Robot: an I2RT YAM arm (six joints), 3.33 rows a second.
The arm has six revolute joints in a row. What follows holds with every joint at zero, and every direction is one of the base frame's. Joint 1 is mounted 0.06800 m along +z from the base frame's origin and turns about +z. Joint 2 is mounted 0.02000 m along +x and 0.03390 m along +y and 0.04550 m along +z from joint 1 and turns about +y. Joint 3 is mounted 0.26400 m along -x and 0.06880 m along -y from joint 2 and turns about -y. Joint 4 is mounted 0.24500 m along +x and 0.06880 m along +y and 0.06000 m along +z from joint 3 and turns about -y. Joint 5 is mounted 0.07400 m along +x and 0.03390 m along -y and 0.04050 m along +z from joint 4 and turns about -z. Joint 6 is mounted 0.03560 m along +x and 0.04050 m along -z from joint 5 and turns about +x. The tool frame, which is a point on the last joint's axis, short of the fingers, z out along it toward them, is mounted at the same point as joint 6; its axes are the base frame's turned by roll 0.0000, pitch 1.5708 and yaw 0.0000 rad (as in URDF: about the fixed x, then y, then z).
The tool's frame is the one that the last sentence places.
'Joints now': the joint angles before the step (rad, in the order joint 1, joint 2, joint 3, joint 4, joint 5, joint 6). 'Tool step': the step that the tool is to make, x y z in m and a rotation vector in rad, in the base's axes. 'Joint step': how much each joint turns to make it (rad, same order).
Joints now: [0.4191 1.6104 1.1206 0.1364 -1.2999 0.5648]
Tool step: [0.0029 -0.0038 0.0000 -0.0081 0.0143 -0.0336]
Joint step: [-0.0126 -0.0002 -0.0002 0.0034 0.0203 0.0204]
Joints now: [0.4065 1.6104 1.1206 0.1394 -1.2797 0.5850]
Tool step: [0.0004 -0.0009 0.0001 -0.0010 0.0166 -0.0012]
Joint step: [-0.0029 0.0000 0.0002 0.0000 -0.0035 0.0165]
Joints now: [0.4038 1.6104 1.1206 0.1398 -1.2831 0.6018]
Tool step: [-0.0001 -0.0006 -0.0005 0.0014 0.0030 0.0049]
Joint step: [-0.0016 0.0000 -0.0017 -0.0003 -0.0070 0.0002]
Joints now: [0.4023 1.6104 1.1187 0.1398 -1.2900 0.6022]
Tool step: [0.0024 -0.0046 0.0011 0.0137 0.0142 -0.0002]
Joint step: [-0.0152 0.0004 -0.0077 0.0442 -0.0201 0.0456]
